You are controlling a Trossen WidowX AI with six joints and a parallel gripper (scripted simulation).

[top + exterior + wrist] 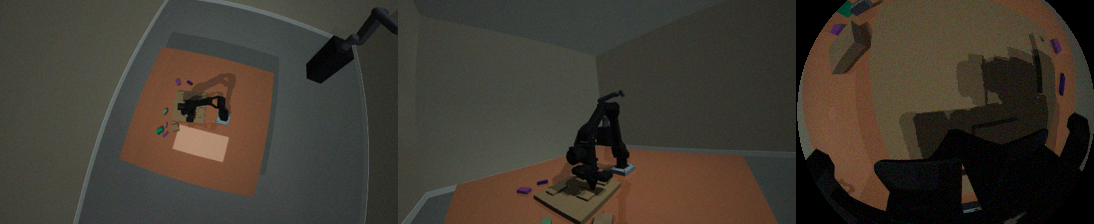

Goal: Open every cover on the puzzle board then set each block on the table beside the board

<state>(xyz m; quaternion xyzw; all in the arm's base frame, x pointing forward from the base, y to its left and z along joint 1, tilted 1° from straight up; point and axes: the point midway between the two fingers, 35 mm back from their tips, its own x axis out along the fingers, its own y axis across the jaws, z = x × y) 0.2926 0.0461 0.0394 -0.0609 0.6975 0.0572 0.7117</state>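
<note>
Now: gripper tip 60 mm to the left of the tan puzzle board, 20 mm short of it and 10 mm above it. The rest, counted from my gripper tip: dark purple block (310 mm to the right, 110 mm ahead, 20 mm below).
</note>
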